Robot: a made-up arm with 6 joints. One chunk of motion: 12 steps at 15 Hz.
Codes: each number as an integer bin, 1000 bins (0 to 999) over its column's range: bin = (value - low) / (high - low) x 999, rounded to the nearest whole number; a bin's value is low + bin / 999 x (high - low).
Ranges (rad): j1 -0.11..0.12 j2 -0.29..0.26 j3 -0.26..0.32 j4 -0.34..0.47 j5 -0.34..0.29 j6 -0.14..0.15
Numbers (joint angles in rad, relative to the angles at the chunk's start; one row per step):
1: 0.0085 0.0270 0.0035 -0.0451 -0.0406 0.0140
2: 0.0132 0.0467 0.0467 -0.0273 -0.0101 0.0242
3: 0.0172 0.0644 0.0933 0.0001 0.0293 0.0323
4: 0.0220 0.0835 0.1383 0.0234 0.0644 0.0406
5: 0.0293 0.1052 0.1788 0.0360 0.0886 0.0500
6: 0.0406 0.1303 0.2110 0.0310 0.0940 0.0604
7: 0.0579 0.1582 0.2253 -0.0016 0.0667 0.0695
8: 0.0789 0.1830 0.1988 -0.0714 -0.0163 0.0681
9: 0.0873 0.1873 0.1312 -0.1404 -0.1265 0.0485
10: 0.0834 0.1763 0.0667 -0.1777 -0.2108 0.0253
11: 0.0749 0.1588 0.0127 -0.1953 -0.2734 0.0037
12: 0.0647 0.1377 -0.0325 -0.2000 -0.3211 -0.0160
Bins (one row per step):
1: 515 576 454 364 475 531
2: 535 612 528 386 523 566
3: 552 644 609 419 586 594
4: 573 678 686 448 641 622
5: 605 718 756 464 680 655
6: 654 763 811 458 688 690
7: 729 814 836 417 645 722
8: 820 859 790 331 513 717
9: 857 867 674 246 339 649
10: 840 847 563 200 205 569
11: 803 815 470 178 106 495
12: 759 777 392 173 30 427

